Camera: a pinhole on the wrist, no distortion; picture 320 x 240 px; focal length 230.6 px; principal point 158.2 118.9 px. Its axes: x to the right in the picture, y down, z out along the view. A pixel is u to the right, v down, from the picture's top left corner.
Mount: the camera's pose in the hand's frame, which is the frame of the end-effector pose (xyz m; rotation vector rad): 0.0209 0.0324 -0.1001 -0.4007 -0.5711 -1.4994
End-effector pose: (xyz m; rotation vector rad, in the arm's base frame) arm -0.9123 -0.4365 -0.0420 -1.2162 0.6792 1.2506
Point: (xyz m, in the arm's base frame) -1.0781 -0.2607 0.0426
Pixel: 252.4 85.7
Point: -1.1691 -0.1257 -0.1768
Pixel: 191.1 218.7
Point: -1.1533 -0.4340 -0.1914
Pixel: 23.5 198.2
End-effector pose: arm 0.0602 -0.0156 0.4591 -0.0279 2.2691 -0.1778
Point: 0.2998 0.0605 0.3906
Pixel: 261.4 46.6
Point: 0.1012 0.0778 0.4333
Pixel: 199.5 90.3
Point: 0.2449 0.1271 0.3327
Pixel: 207.0 104.9
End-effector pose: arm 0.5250 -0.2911 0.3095 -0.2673 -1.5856 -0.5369
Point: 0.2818 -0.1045 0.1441
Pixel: outside the picture
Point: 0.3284 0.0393 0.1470
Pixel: 236.9 35.9
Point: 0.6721 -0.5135 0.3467
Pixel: behind the camera
